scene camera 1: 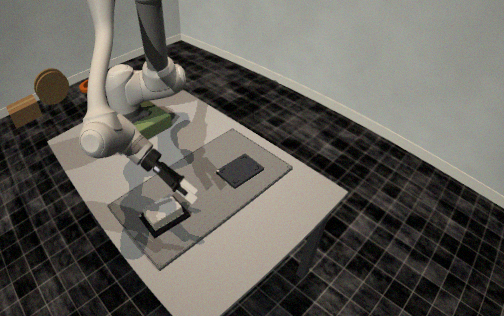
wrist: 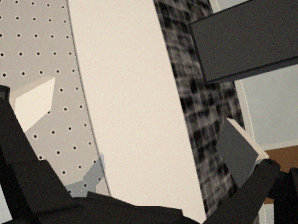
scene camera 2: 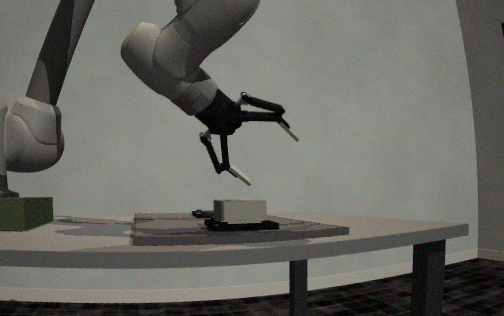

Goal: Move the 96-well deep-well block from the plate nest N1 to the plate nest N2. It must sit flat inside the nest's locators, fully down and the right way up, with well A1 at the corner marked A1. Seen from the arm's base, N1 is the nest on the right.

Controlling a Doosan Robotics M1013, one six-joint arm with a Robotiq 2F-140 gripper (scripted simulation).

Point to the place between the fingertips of my gripper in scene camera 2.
At 272, 160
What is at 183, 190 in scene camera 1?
My gripper.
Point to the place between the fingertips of my gripper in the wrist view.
137, 113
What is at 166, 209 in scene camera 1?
A white deep-well block.
